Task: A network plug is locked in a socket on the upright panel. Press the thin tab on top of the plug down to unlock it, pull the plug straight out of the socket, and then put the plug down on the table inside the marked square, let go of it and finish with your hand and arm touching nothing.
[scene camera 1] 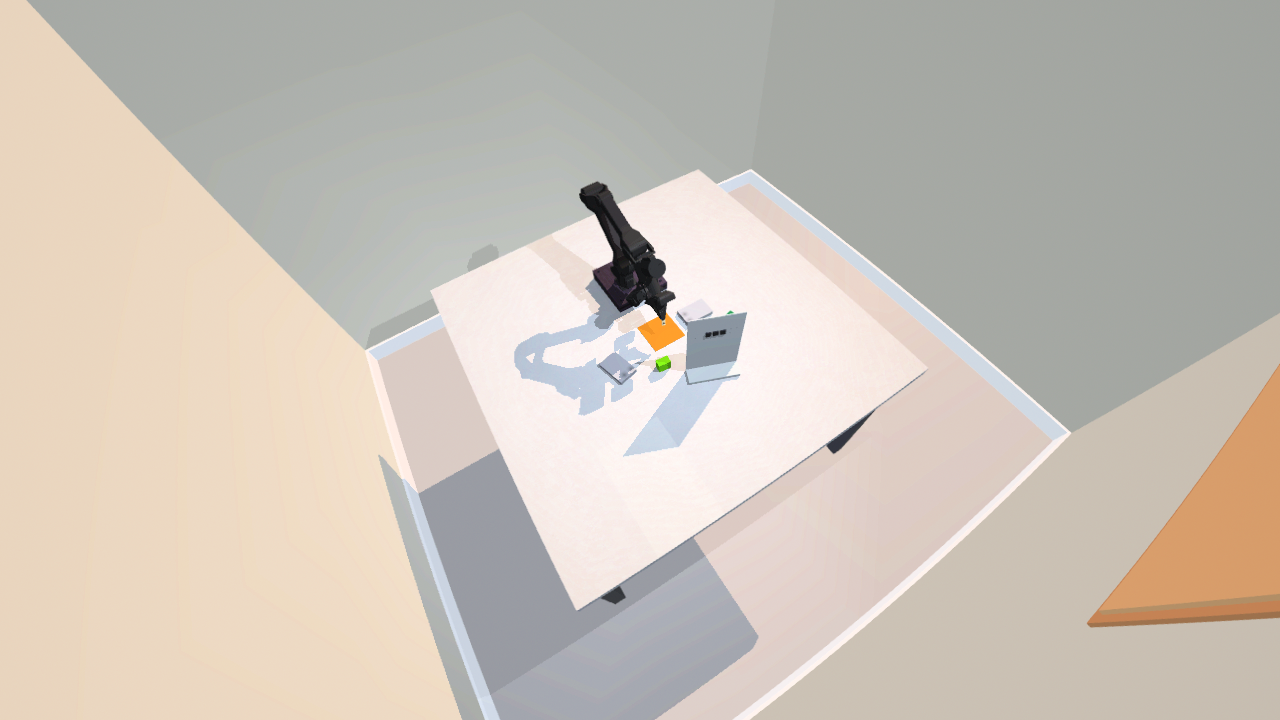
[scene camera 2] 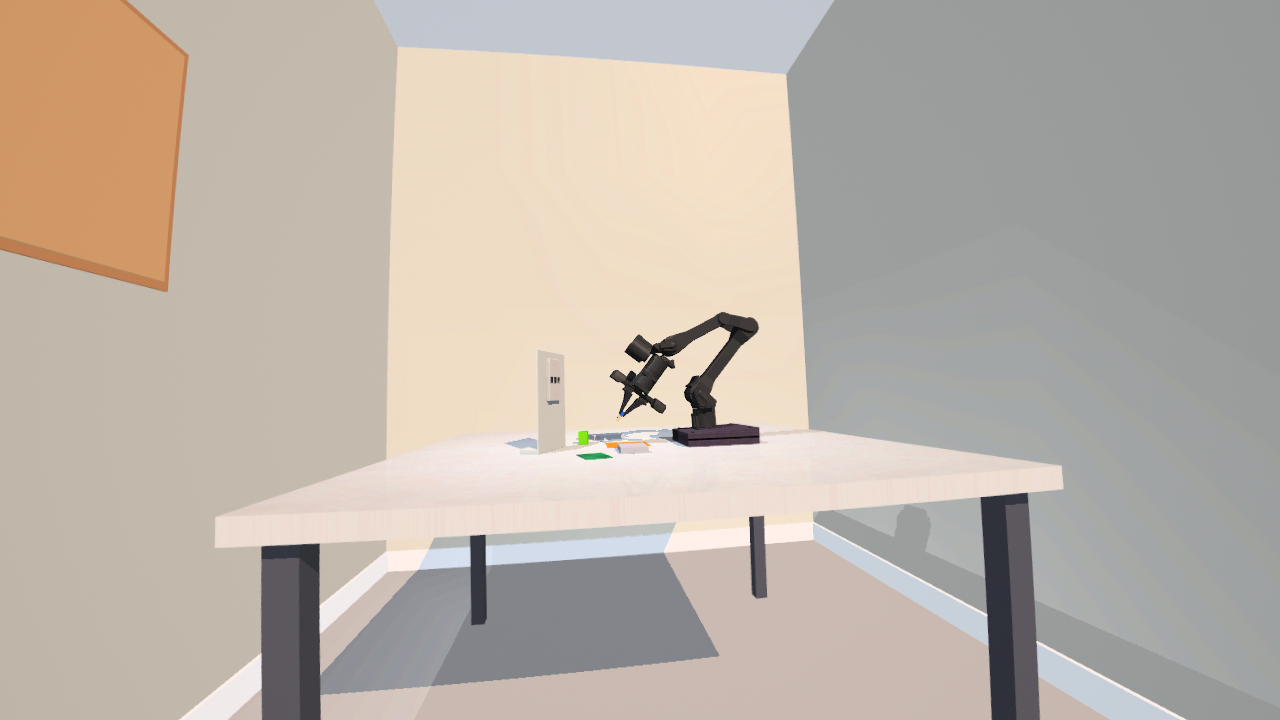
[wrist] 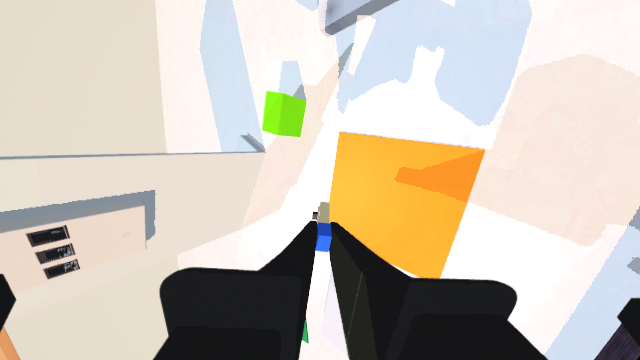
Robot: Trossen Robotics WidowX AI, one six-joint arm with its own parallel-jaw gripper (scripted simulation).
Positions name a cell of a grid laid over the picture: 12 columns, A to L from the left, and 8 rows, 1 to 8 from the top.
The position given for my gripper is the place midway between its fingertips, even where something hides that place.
I see my gripper (scene camera 2: F5), an upright panel (scene camera 1: G4) and an orange marked square (scene camera 1: G4).
My gripper is seen too in scene camera 1 (scene camera 1: G4) and in the wrist view (wrist: G6). The upright panel is seen too in scene camera 2 (scene camera 2: F5). The orange marked square shows as well in the wrist view (wrist: H5).
